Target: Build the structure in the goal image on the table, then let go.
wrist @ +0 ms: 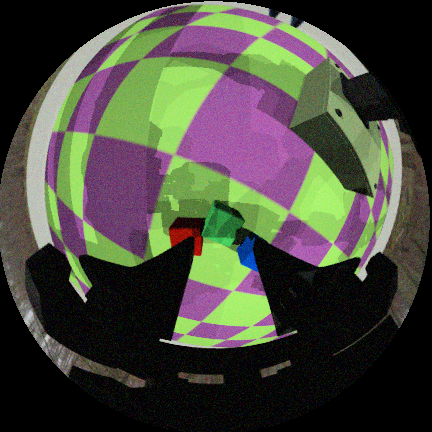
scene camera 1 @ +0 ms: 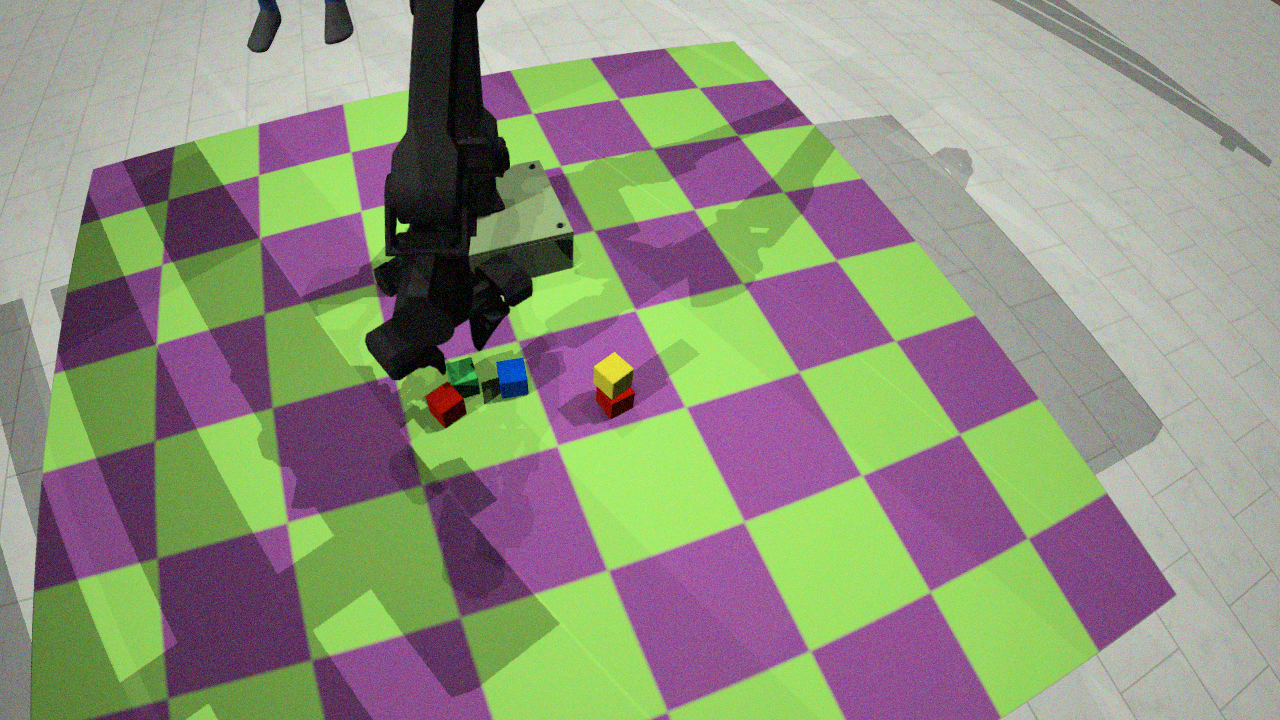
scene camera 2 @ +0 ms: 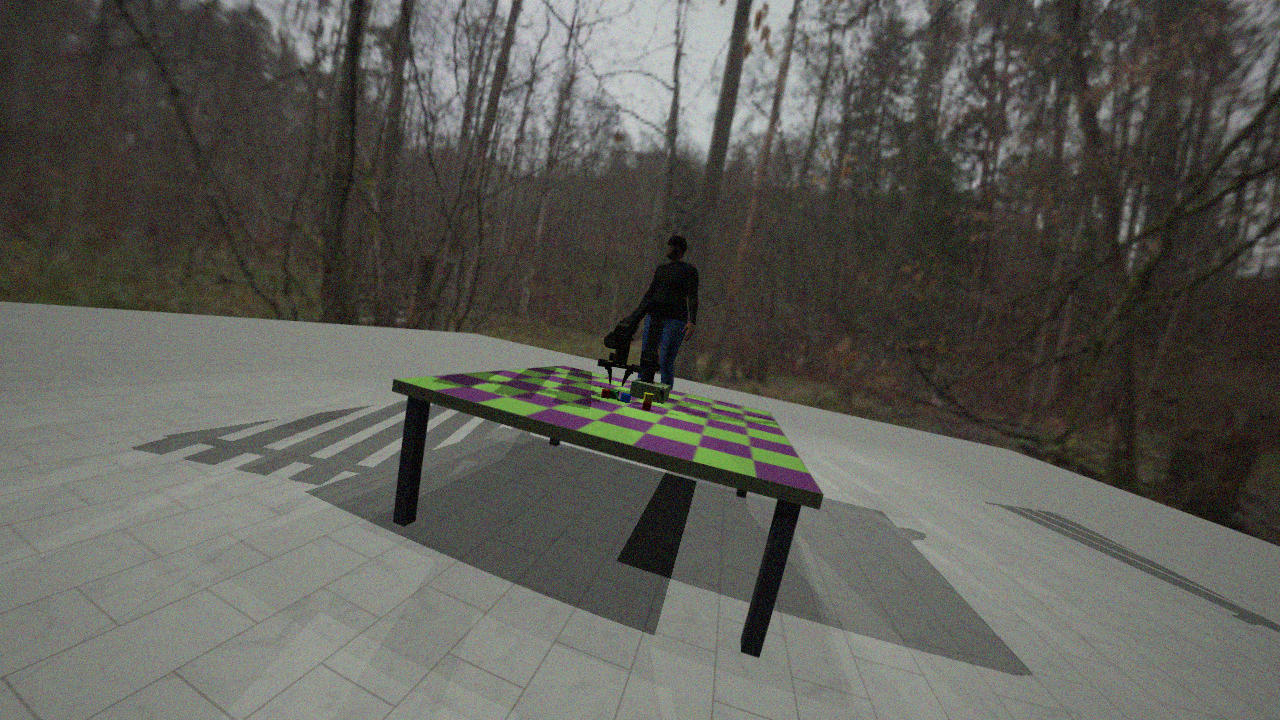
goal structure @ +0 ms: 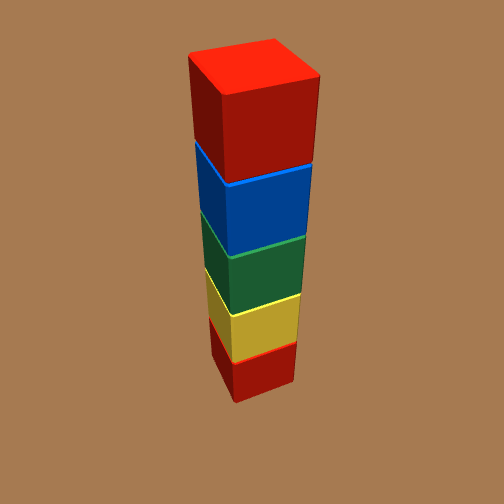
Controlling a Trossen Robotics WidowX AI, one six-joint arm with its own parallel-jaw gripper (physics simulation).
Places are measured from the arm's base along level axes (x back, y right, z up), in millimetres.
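Pixels of known places: gripper, between the fingertips: (wrist: pixel 224 242) (scene camera 1: pixel 460 360) (scene camera 2: pixel 616 385); arm's base, origin of its link: (scene camera 2: pixel 647 381).
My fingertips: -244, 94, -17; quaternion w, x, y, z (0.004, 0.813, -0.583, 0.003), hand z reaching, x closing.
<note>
For each thing: its top centre in the pictures, then the offset to it from my fingertips, as dx, dy, dz. Level surfaces: height alone.
- yellow cube, centre of its top: (scene camera 1: pixel 613 367) (scene camera 2: pixel 649 393) -82, -159, +10
- green cube, centre of its top: (wrist: pixel 222 228) (scene camera 1: pixel 461 370) (scene camera 2: pixel 615 390) +2, +1, -23
- second red cube, centre of its top: (wrist: pixel 184 242) (scene camera 1: pixel 444 397) (scene camera 2: pixel 606 389) -27, +31, -23
- blue cube, centre of its top: (scene camera 1: pixel 511 370) (wrist: pixel 258 259) (scene camera 2: pixel 626 394) -19, -56, -23
- checkered table, height of its surface: dz -56
A yellow cube (scene camera 1: pixel 613 374) (scene camera 2: pixel 648 395) sits on top of a red cube (scene camera 1: pixel 615 403) (scene camera 2: pixel 646 405), a stack of two to the right of the loose cubes. A green cube (scene camera 1: pixel 461 377) (wrist: pixel 222 223) lies on the table between a second red cube (scene camera 1: pixel 445 405) (scene camera 2: pixel 606 393) (wrist: pixel 183 236) and a blue cube (scene camera 1: pixel 512 378) (scene camera 2: pixel 625 397) (wrist: pixel 247 254). My gripper (scene camera 1: pixel 460 356) (scene camera 2: pixel 617 382) (wrist: pixel 224 242) is open and empty, pointing down above these loose cubes. In the wrist view the green cube shows just beyond the gap between the fingertips, and the fingers partly hide the red and blue cubes.
The checkered table (scene camera 1: pixel 660 486) (scene camera 2: pixel 666 445) carries the cubes. The arm's grey base block (scene camera 1: pixel 528 207) (scene camera 2: pixel 650 390) (wrist: pixel 325 122) stands behind them. A person (scene camera 2: pixel 673 291) stands behind the table.
</note>
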